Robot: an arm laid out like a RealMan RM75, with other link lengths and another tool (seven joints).
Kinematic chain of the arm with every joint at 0, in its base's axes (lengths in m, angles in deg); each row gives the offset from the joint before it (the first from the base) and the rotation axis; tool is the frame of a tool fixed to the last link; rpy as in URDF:
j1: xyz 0 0 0.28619 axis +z
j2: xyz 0 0 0 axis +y
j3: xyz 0 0 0.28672 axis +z
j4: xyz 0 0 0 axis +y
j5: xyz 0 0 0.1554 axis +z
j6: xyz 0 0 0 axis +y
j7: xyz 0 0 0.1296 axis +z
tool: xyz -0.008 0.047 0.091 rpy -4.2 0 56.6
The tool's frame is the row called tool.
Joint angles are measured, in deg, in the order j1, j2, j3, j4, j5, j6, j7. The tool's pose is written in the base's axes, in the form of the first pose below.
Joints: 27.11, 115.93, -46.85, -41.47, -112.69, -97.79, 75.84
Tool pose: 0.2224, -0.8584, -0.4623, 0.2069; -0.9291, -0.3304, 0.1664, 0.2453; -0.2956, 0.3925, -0.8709, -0.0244; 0, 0, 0, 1
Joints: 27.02, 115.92, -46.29, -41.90, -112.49, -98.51, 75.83
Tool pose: 0.2244, -0.8531, -0.4711, 0.2054; -0.9265, -0.3366, 0.1682, 0.2451; -0.3021, 0.3987, -0.8659, -0.0218; 0, 0, 0, 1
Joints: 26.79, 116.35, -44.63, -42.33, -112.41, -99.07, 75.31
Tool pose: 0.2192, -0.8453, -0.4873, 0.2031; -0.9196, -0.3459, 0.1863, 0.2465; -0.3260, 0.4072, -0.8532, -0.0198; 0, 0, 0, 1
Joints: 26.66, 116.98, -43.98, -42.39, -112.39, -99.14, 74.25
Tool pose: 0.2249, -0.8373, -0.4983, 0.2010; -0.9134, -0.3593, 0.1915, 0.2458; -0.3394, 0.4121, -0.8456, -0.0219; 0, 0, 0, 1
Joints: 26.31, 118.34, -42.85, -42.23, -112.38, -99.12, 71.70
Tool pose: 0.2371, -0.8208, -0.5197, 0.1974; -0.9001, -0.3869, 0.2003, 0.2434; -0.3655, 0.4203, -0.8305, -0.0277; 0, 0, 0, 1
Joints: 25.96, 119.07, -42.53, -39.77, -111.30, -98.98, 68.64
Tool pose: 0.2330, -0.8004, -0.5524, 0.1940; -0.8935, -0.4004, 0.2034, 0.2390; -0.3840, 0.4462, -0.8084, -0.0330; 0, 0, 0, 1
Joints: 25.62, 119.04, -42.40, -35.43, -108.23, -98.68, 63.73
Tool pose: 0.2238, -0.7672, -0.6011, 0.1903; -0.8745, -0.4303, 0.2236, 0.2373; -0.4302, 0.4756, -0.7673, -0.0342; 0, 0, 0, 1
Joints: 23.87, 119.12, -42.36, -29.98, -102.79, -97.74, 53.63
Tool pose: 0.2220, -0.7236, -0.6535, 0.1915; -0.8099, -0.5101, 0.2897, 0.2360; -0.5430, 0.4649, -0.6993, -0.0356; 0, 0, 0, 1
